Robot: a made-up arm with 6 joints. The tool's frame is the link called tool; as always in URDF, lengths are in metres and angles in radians. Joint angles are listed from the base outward.
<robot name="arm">
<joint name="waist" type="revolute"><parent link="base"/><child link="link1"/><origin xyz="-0.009 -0.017 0.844"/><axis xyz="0 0 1"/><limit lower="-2.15" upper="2.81"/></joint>
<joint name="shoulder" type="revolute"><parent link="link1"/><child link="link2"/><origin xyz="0.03 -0.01 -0.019"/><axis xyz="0 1 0"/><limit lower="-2.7" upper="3.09"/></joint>
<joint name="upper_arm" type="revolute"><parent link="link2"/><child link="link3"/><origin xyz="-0.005 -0.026 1.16"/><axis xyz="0 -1 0"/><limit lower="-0.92" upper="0.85"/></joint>
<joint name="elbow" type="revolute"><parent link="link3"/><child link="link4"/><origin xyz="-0.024 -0.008 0.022"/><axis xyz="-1 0 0"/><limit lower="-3.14" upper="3.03"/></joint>
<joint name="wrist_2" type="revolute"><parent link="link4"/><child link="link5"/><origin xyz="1.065 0.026 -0.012"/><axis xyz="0 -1 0"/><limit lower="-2.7" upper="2.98"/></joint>
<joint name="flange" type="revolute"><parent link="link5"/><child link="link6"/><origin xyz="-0.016 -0.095 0.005"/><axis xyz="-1 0 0"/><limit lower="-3.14" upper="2.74"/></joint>
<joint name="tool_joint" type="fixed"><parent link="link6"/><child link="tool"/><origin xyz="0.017 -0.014 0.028" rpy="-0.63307 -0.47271 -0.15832"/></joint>
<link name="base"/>
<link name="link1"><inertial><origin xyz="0.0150 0.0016 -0.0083"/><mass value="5.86"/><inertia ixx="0.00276" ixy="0" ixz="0" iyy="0.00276" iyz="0" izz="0.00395"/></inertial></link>
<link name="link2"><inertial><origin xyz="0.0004 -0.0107 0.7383"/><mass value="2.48"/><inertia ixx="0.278" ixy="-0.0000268" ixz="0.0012" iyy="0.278" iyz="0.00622" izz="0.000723"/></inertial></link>
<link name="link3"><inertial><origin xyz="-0.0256 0.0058 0.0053"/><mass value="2.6"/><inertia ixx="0.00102" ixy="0" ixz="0" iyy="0.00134" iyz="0" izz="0.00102"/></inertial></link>
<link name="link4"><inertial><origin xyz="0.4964 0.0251 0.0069"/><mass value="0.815"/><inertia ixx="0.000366" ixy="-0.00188" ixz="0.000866" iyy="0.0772" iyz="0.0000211" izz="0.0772"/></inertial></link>
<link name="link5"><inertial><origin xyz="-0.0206 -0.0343 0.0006"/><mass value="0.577"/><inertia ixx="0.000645" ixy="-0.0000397" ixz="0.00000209" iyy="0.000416" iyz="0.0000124" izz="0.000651"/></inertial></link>
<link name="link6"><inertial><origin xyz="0.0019 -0.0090 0.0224"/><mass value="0.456"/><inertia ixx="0.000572" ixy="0" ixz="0" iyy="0.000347" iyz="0" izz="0.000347"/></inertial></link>
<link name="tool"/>
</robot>
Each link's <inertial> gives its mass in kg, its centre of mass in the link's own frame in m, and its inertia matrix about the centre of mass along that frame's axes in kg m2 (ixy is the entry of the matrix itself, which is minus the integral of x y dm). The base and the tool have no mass. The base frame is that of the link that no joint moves.
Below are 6 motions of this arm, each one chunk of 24 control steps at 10 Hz.
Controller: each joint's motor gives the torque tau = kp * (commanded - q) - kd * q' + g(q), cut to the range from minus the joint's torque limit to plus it. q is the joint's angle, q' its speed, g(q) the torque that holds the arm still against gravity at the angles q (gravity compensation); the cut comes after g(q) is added. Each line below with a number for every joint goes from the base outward.
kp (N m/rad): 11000 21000 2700 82 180 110
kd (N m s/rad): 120 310 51 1.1 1.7 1.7
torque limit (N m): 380 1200 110 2.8 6.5 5.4
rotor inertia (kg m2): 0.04 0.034 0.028 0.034 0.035 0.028
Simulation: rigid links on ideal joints. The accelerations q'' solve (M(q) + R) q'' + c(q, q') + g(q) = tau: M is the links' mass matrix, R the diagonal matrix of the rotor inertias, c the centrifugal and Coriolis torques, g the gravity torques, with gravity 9.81 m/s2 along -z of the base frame. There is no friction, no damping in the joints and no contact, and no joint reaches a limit. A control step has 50 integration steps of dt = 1/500 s. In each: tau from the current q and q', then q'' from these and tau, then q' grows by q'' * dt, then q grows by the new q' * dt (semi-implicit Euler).
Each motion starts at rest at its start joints. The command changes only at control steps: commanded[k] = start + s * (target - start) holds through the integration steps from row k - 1 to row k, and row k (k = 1, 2, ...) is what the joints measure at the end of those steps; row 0 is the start. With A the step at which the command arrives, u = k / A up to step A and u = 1 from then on. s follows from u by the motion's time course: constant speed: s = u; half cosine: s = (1 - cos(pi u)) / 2; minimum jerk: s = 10 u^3 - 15 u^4 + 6 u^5; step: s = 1 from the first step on.
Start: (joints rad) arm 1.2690 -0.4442 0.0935 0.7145 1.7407 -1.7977
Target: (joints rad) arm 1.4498 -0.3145 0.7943 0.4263 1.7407 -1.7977
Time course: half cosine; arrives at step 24
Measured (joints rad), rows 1 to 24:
1: 1.2698 -0.4437 0.0967 0.7140 1.7406 -1.7977
2: 1.2721 -0.4422 0.1060 0.7116 1.7405 -1.7976
3: 1.2758 -0.4396 0.1210 0.7065 1.7404 -1.7976
4: 1.2811 -0.4360 0.1416 0.6991 1.7403 -1.7975
5: 1.2876 -0.4314 0.1673 0.6894 1.7402 -1.7975
6: 1.2954 -0.4259 0.1977 0.6776 1.7400 -1.7974
7: 1.3043 -0.4196 0.2323 0.6639 1.7399 -1.7974
8: 1.3141 -0.4126 0.2705 0.6485 1.7398 -1.7974
9: 1.3247 -0.4051 0.3117 0.6318 1.7398 -1.7974
10: 1.3359 -0.3971 0.3552 0.6139 1.7397 -1.7974
11: 1.3475 -0.3888 0.4002 0.5953 1.7397 -1.7974
12: 1.3593 -0.3803 0.4459 0.5762 1.7396 -1.7974
13: 1.3711 -0.3718 0.4916 0.5571 1.7397 -1.7974
14: 1.3827 -0.3635 0.5365 0.5382 1.7397 -1.7974
15: 1.3939 -0.3554 0.5798 0.5199 1.7397 -1.7975
16: 1.4045 -0.3478 0.6208 0.5025 1.7398 -1.7975
17: 1.4144 -0.3406 0.6587 0.4863 1.7399 -1.7975
18: 1.4233 -0.3342 0.6930 0.4716 1.7400 -1.7975
19: 1.4311 -0.3285 0.7231 0.4587 1.7401 -1.7976
20: 1.4377 -0.3237 0.7483 0.4477 1.7402 -1.7976
21: 1.4429 -0.3198 0.7684 0.4388 1.7403 -1.7976
22: 1.4467 -0.3170 0.7829 0.4322 1.7404 -1.7976
23: 1.4490 -0.3152 0.7916 0.4281 1.7405 -1.7977
24: 1.4498 -0.3145 0.7943 0.4263 1.7406 -1.7977

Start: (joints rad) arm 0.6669 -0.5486 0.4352 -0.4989 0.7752 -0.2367
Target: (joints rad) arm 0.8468 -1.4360 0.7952 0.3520 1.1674 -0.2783
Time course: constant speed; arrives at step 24
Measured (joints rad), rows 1 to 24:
1: 0.6738 -0.5929 0.4706 -0.4423 0.7819 -0.2328
2: 0.6813 -0.6277 0.4793 -0.4174 0.7996 -0.2363
3: 0.6885 -0.6653 0.4961 -0.3789 0.8155 -0.2377
4: 0.6957 -0.7022 0.5107 -0.3433 0.8318 -0.2397
5: 0.7030 -0.7392 0.5258 -0.3075 0.8481 -0.2415
6: 0.7104 -0.7762 0.5408 -0.2714 0.8644 -0.2435
7: 0.7179 -0.8132 0.5558 -0.2353 0.8807 -0.2455
8: 0.7257 -0.8502 0.5708 -0.1992 0.8969 -0.2475
9: 0.7337 -0.8872 0.5859 -0.1632 0.9132 -0.2495
10: 0.7418 -0.9242 0.6009 -0.1272 0.9295 -0.2516
11: 0.7498 -0.9613 0.6159 -0.0914 0.9459 -0.2536
12: 0.7578 -0.9983 0.6310 -0.0556 0.9623 -0.2555
13: 0.7656 -1.0353 0.6460 -0.0199 0.9787 -0.2575
14: 0.7734 -1.0723 0.6610 0.0157 0.9951 -0.2594
15: 0.7811 -1.1093 0.6761 0.0514 1.0115 -0.2613
16: 0.7888 -1.1463 0.6911 0.0871 1.0280 -0.2632
17: 0.7964 -1.1834 0.7061 0.1227 1.0444 -0.2652
18: 0.8041 -1.2204 0.7211 0.1584 1.0609 -0.2671
19: 0.8116 -1.2574 0.7362 0.1940 1.0774 -0.2690
20: 0.8192 -1.2944 0.7512 0.2297 1.0939 -0.2709
21: 0.8268 -1.3314 0.7662 0.2653 1.1104 -0.2728
22: 0.8343 -1.3684 0.7812 0.3009 1.1269 -0.2747
23: 0.8419 -1.4054 0.7962 0.3365 1.1434 -0.2766
24: 0.8494 -1.4424 0.8113 0.3721 1.1599 -0.2785

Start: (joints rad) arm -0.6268 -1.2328 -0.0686 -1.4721 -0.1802 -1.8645
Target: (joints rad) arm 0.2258 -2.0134 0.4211 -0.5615 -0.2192 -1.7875
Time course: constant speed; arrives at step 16
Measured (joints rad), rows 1 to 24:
1: -0.5604 -1.2876 -0.0164 -1.4030 -0.1880 -1.8602
2: -0.5034 -1.3362 0.0116 -1.3416 -0.1920 -1.8544
3: -0.4532 -1.3850 0.0423 -1.2858 -0.1941 -1.8494
4: -0.3971 -1.4341 0.0735 -1.2251 -0.1977 -1.8437
5: -0.3443 -1.4831 0.1042 -1.1680 -0.2005 -1.8385
6: -0.2902 -1.5321 0.1351 -1.1090 -0.2035 -1.8331
7: -0.2367 -1.5810 0.1660 -1.0509 -0.2064 -1.8278
8: -0.1831 -1.6300 0.1968 -0.9925 -0.2093 -1.8224
9: -0.1295 -1.6789 0.2276 -0.9342 -0.2121 -1.8171
10: -0.0761 -1.7279 0.2583 -0.8761 -0.2149 -1.8118
11: -0.0226 -1.7768 0.2891 -0.8179 -0.2176 -1.8065
12: 0.0308 -1.8257 0.3198 -0.7599 -0.2203 -1.8013
13: 0.0842 -1.8747 0.3505 -0.7020 -0.2229 -1.7960
14: 0.1375 -1.9236 0.3813 -0.6441 -0.2255 -1.7908
15: 0.1908 -1.9725 0.4119 -0.5863 -0.2280 -1.7856
16: 0.2441 -2.0214 0.4426 -0.5286 -0.2305 -1.7804
17: 0.2174 -2.0111 0.4145 -0.5920 -0.2167 -1.7912
18: 0.2292 -2.0141 0.4231 -0.5504 -0.2201 -1.7859
19: 0.2246 -2.0132 0.4206 -0.5639 -0.2190 -1.7880
20: 0.2260 -2.0134 0.4212 -0.5611 -0.2192 -1.7874
21: 0.2259 -2.0134 0.4211 -0.5615 -0.2192 -1.7875
22: 0.2257 -2.0134 0.4211 -0.5616 -0.2192 -1.7875
23: 0.2259 -2.0134 0.4211 -0.5614 -0.2192 -1.7875
24: 0.2257 -2.0134 0.4211 -0.5616 -0.2192 -1.7875

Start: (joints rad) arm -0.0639 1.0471 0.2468 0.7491 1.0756 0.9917
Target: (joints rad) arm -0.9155 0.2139 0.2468 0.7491 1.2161 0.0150
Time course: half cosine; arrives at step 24
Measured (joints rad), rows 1 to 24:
1: -0.0694 1.0430 0.2483 0.7511 1.0761 0.9869
2: -0.0831 1.0314 0.2510 0.7537 1.0776 0.9733
3: -0.1032 1.0131 0.2533 0.7552 1.0802 0.9518
4: -0.1301 0.9882 0.2555 0.7568 1.0840 0.9226
5: -0.1631 0.9572 0.2576 0.7584 1.0889 0.8862
6: -0.2015 0.9206 0.2595 0.7597 1.0948 0.8431
7: -0.2448 0.8790 0.2612 0.7609 1.1016 0.7942
8: -0.2921 0.8332 0.2626 0.7619 1.1092 0.7403
9: -0.3427 0.7839 0.2638 0.7626 1.1175 0.6823
10: -0.3957 0.7319 0.2646 0.7631 1.1264 0.6211
11: -0.4500 0.6782 0.2651 0.7633 1.1356 0.5580
12: -0.5046 0.6237 0.2653 0.7632 1.1450 0.4939
13: -0.5587 0.5694 0.2652 0.7628 1.1543 0.4300
14: -0.6112 0.5160 0.2648 0.7621 1.1633 0.3675
15: -0.6612 0.4646 0.2641 0.7611 1.1717 0.3075
16: -0.7081 0.4161 0.2631 0.7598 1.1793 0.2510
17: -0.7513 0.3712 0.2620 0.7583 1.1859 0.1992
18: -0.7905 0.3308 0.2606 0.7567 1.1915 0.1527
19: -0.8256 0.2956 0.2589 0.7552 1.1964 0.1124
20: -0.8560 0.2661 0.2570 0.7537 1.2011 0.0783
21: -0.8809 0.2428 0.2549 0.7523 1.2057 0.0510
22: -0.8994 0.2261 0.2526 0.7508 1.2097 0.0311
23: -0.9109 0.2163 0.2501 0.7493 1.2130 0.0189
24: -0.9151 0.2136 0.2475 0.7478 1.2152 0.0150

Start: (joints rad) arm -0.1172 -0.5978 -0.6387 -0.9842 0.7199 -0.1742
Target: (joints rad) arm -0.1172 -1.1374 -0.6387 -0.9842 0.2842 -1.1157
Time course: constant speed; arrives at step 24
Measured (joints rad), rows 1 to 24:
1: -0.1171 -0.6205 -0.6361 -0.9830 0.7026 -0.2116
2: -0.1172 -0.6432 -0.6361 -0.9832 0.6843 -0.2508
3: -0.1172 -0.6656 -0.6362 -0.9833 0.6662 -0.2901
4: -0.1172 -0.6881 -0.6362 -0.9833 0.6481 -0.3293
5: -0.1173 -0.7106 -0.6362 -0.9833 0.6299 -0.3685
6: -0.1173 -0.7331 -0.6362 -0.9833 0.6118 -0.4078
7: -0.1173 -0.7556 -0.6362 -0.9834 0.5936 -0.4470
8: -0.1173 -0.7781 -0.6362 -0.9834 0.5755 -0.4862
9: -0.1174 -0.8005 -0.6362 -0.9834 0.5573 -0.5255
10: -0.1174 -0.8230 -0.6362 -0.9834 0.5392 -0.5647
11: -0.1174 -0.8455 -0.6362 -0.9835 0.5211 -0.6039
12: -0.1175 -0.8680 -0.6362 -0.9835 0.5029 -0.6432
13: -0.1175 -0.8905 -0.6362 -0.9835 0.4848 -0.6824
14: -0.1175 -0.9129 -0.6362 -0.9836 0.4666 -0.7217
15: -0.1175 -0.9354 -0.6362 -0.9836 0.4485 -0.7609
16: -0.1176 -0.9579 -0.6362 -0.9836 0.4303 -0.8002
17: -0.1176 -0.9804 -0.6362 -0.9836 0.4122 -0.8394
18: -0.1176 -1.0029 -0.6362 -0.9837 0.3940 -0.8787
19: -0.1176 -1.0254 -0.6362 -0.9837 0.3759 -0.9180
20: -0.1176 -1.0478 -0.6362 -0.9837 0.3577 -0.9572
21: -0.1176 -1.0703 -0.6362 -0.9837 0.3396 -0.9965
22: -0.1176 -1.0928 -0.6362 -0.9837 0.3214 -1.0358
23: -0.1175 -1.1153 -0.6362 -0.9837 0.3033 -1.0750
24: -0.1175 -1.1378 -0.6362 -0.9837 0.2851 -1.1143

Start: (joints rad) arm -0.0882 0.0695 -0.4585 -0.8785 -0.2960 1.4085
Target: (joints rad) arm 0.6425 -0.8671 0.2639 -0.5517 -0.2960 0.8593
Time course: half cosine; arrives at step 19
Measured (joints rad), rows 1 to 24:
1: -0.0832 0.0628 -0.4516 -0.8746 -0.2966 1.4046
2: -0.0684 0.0430 -0.4331 -0.8650 -0.2979 1.3932
3: -0.0442 0.0110 -0.4054 -0.8516 -0.2991 1.3748
4: -0.0112 -0.0323 -0.3690 -0.8343 -0.3001 1.3500
5: 0.0297 -0.0858 -0.3247 -0.8136 -0.3010 1.3193
6: 0.0772 -0.1479 -0.2737 -0.7906 -0.3020 1.2836
7: 0.1303 -0.2170 -0.2179 -0.7661 -0.3027 1.2439
8: 0.1872 -0.2911 -0.1589 -0.7401 -0.3033 1.2012
9: 0.2467 -0.3682 -0.0983 -0.7132 -0.3036 1.1567
10: 0.3069 -0.4460 -0.0376 -0.6861 -0.3038 1.1116
11: 0.3661 -0.5226 0.0214 -0.6595 -0.3037 1.0672
12: 0.4224 -0.5957 0.0772 -0.6343 -0.3034 1.0246
13: 0.4742 -0.6635 0.1280 -0.6113 -0.3027 0.9851
14: 0.5205 -0.7241 0.1726 -0.5914 -0.3016 0.9495
15: 0.5608 -0.7756 0.2095 -0.5755 -0.3004 0.9186
16: 0.5943 -0.8165 0.2377 -0.5640 -0.2995 0.8934
17: 0.6199 -0.8460 0.2567 -0.5564 -0.2986 0.8747
18: 0.6361 -0.8631 0.2660 -0.5526 -0.2976 0.8631
19: 0.6423 -0.8676 0.2654 -0.5530 -0.2966 0.8591
20: 0.6427 -0.8669 0.2634 -0.5526 -0.2960 0.8592
21: 0.6425 -0.8671 0.2640 -0.5514 -0.2960 0.8593
22: 0.6425 -0.8671 0.2639 -0.5517 -0.2960 0.8593
23: 0.6425 -0.8671 0.2639 -0.5517 -0.2960 0.8593
24: 0.6425 -0.8671 0.2639 -0.5517 -0.2960 0.8593

